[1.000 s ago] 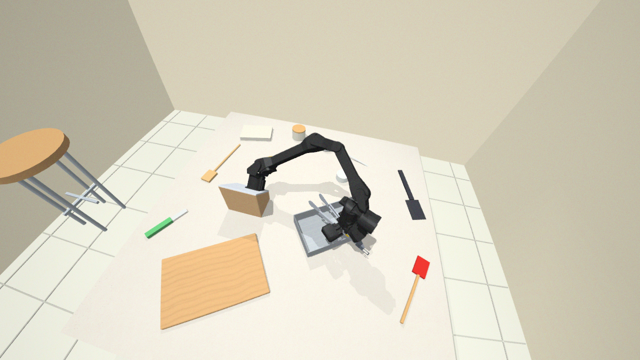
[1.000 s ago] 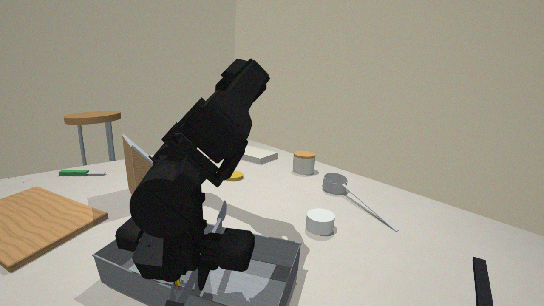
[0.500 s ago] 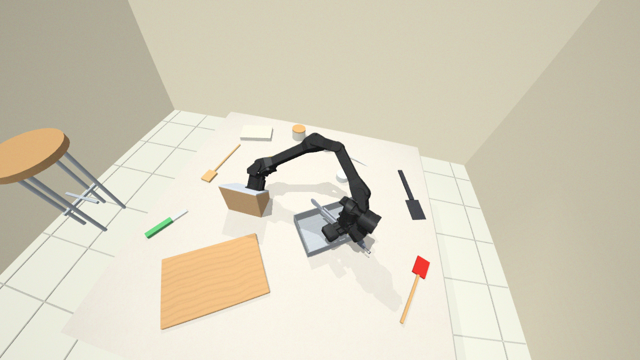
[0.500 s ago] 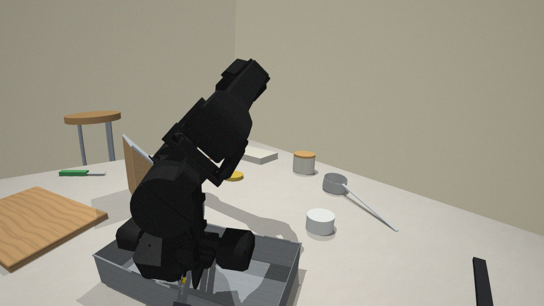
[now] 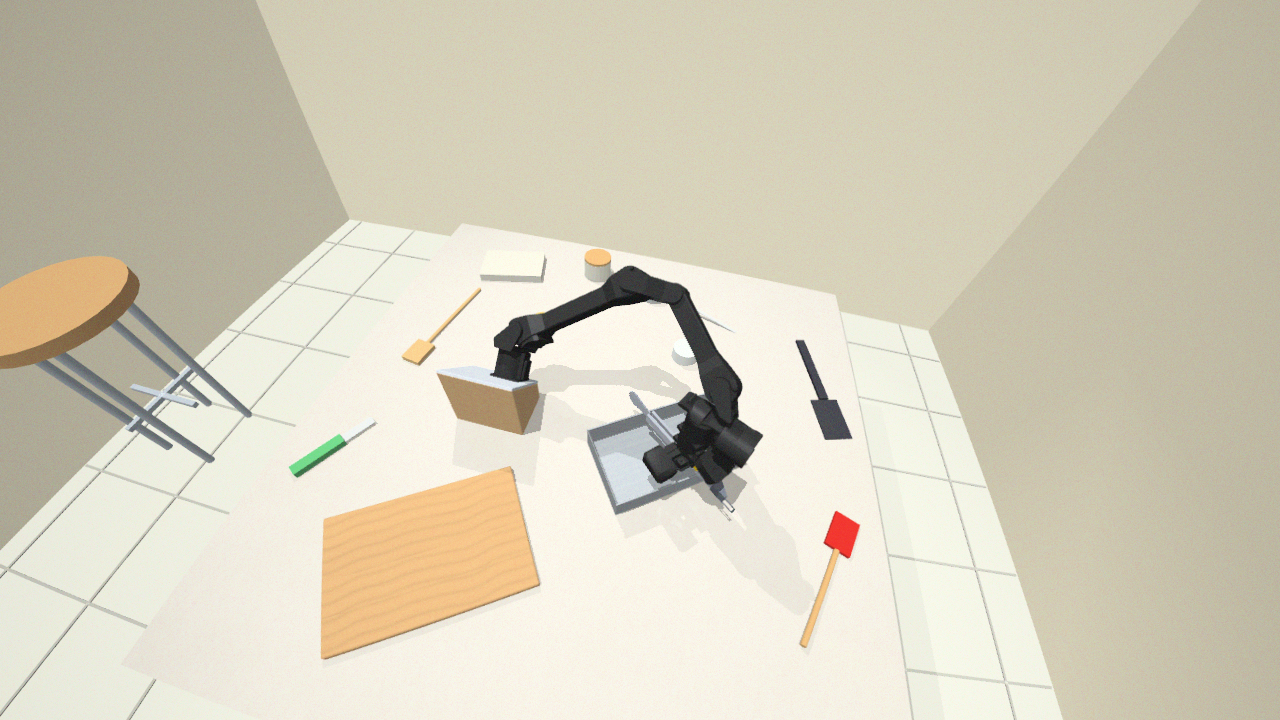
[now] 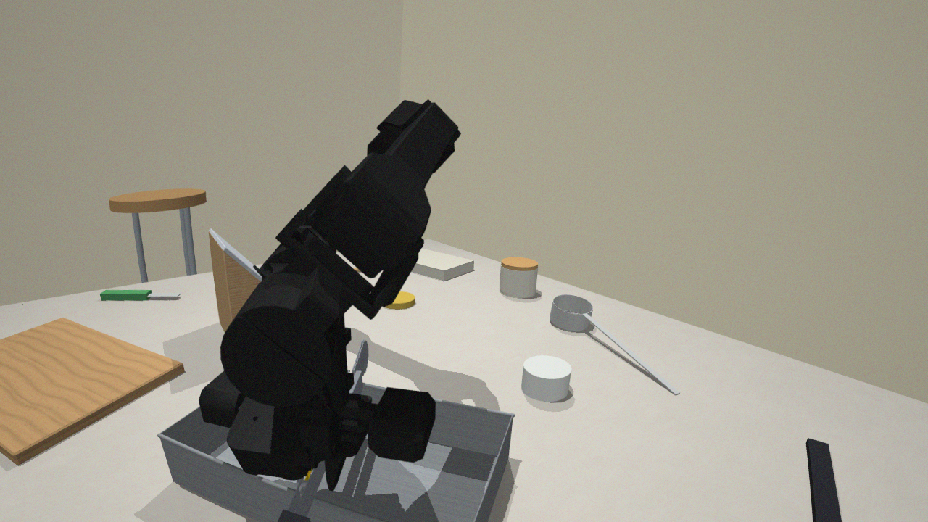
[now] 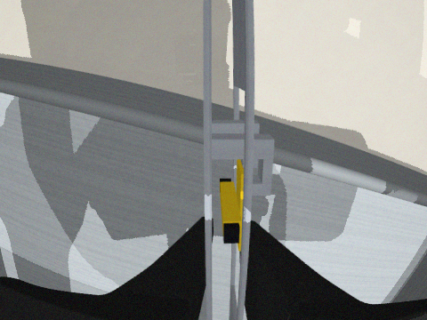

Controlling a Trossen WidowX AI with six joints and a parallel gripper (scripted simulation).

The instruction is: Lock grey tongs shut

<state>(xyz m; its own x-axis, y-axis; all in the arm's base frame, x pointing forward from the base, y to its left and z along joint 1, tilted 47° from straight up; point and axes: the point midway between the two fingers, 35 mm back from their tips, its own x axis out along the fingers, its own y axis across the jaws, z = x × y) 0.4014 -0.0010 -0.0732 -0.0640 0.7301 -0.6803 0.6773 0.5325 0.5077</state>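
My gripper tip is now 40 mm past the grey roasting tin and 30 mm to the right of it. Also, from my gripper tip: white puck: 330 mm to the left, 50 mm behind, 10 mm below; yellow lock piece: 40 mm above, 30 mm ahead, 20 mm to the right; red spatula: 340 mm ahead, 110 mm to the right, 20 mm below.
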